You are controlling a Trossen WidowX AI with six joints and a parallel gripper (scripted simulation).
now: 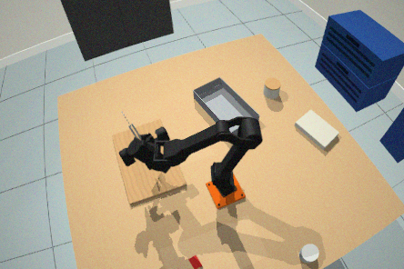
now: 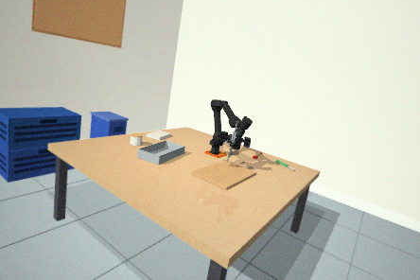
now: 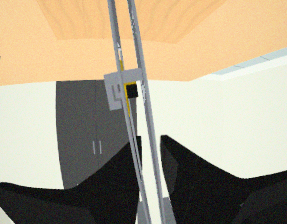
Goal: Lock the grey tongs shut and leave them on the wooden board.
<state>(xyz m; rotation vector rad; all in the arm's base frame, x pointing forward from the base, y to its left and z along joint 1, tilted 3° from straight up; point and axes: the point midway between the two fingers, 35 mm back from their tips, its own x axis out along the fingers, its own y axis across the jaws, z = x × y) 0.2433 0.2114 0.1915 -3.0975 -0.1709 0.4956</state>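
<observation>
Right now my gripper tip is 5 cm past the yellow lock piece, 3 cm above it and 1 cm to the left of it. Also, from my gripper tip: grey roasting tin 43 cm to the right, 15 cm below, 6 cm ahead; wooden board 17 cm below; green screwdriver 50 cm behind, 26 cm to the left, 17 cm below.
</observation>
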